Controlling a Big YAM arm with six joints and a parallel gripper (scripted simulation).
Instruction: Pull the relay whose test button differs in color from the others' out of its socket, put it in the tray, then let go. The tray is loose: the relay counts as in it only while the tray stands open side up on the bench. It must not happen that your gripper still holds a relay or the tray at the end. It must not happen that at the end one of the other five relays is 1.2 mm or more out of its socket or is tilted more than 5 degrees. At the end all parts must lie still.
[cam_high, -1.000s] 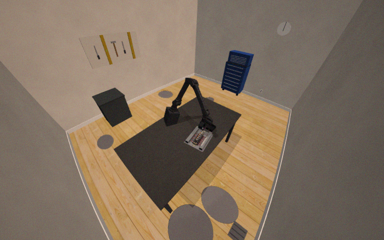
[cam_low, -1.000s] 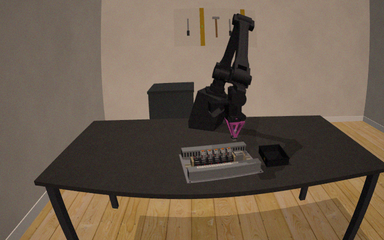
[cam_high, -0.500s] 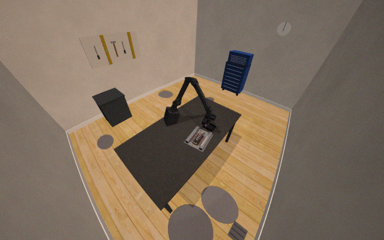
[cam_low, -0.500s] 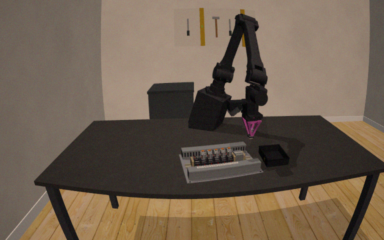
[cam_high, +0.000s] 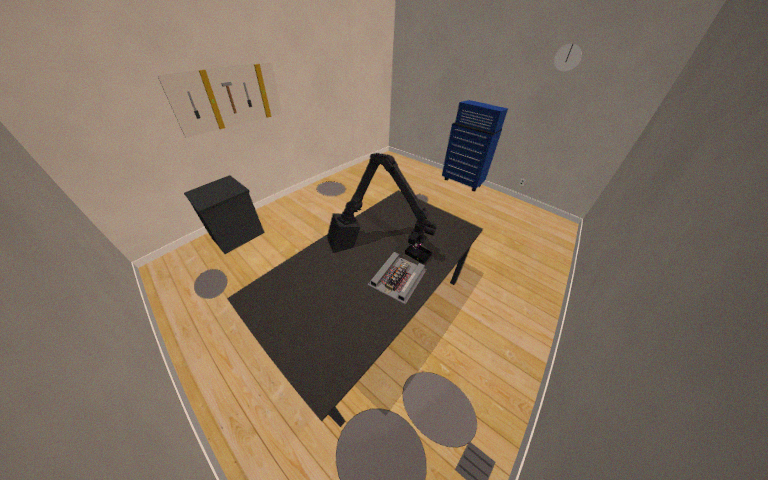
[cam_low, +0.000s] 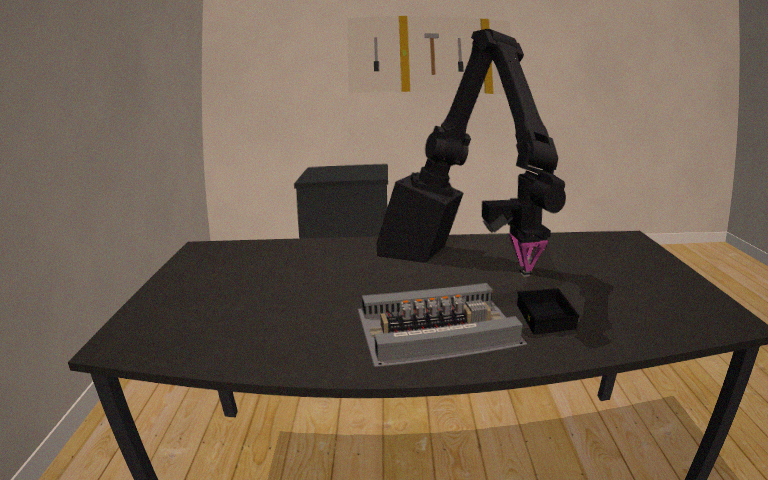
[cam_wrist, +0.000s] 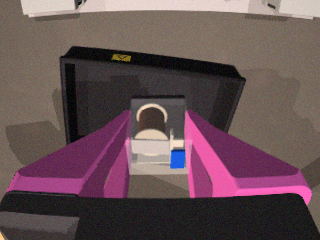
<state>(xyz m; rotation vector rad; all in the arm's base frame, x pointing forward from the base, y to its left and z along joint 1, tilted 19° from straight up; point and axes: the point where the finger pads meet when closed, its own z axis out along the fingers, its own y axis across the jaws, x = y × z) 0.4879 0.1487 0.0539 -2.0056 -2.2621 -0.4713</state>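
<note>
Now: the black tray 70 mm to the left of my hand and 120 mm below it. The rest, counted from my hand: relay: right at my hand.
</note>
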